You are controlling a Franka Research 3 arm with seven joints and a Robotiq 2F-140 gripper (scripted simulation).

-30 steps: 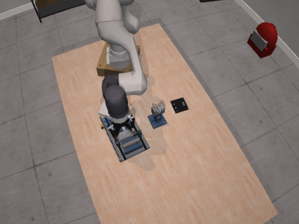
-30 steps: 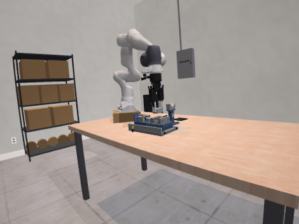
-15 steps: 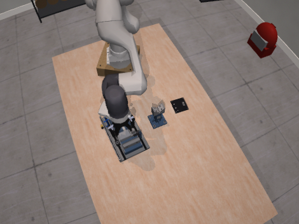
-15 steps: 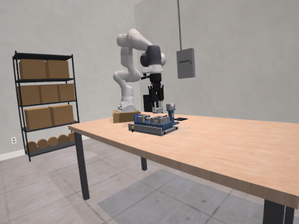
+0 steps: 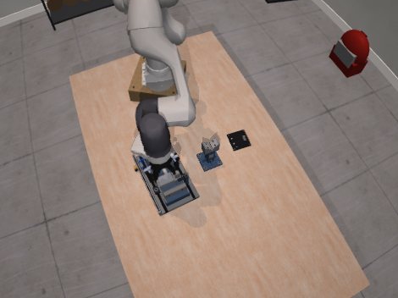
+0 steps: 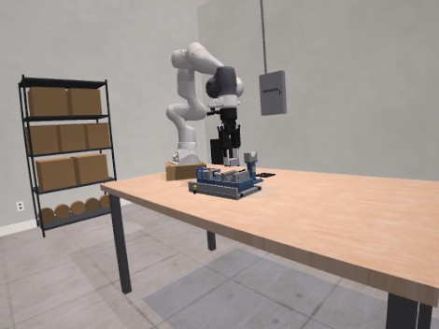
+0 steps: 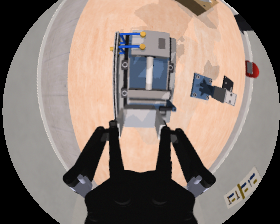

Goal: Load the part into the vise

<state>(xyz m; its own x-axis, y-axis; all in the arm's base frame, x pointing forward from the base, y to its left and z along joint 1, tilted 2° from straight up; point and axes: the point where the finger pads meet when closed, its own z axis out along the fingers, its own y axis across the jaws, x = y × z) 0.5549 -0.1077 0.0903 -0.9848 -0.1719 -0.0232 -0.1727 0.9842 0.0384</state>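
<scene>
The part lies 30 mm below my hand. The rest, counted from my hand: vise 70 mm behind, 10 mm to the left, 130 mm below; then black infeed plate 160 mm behind, 390 mm to the left, 160 mm below.
</scene>
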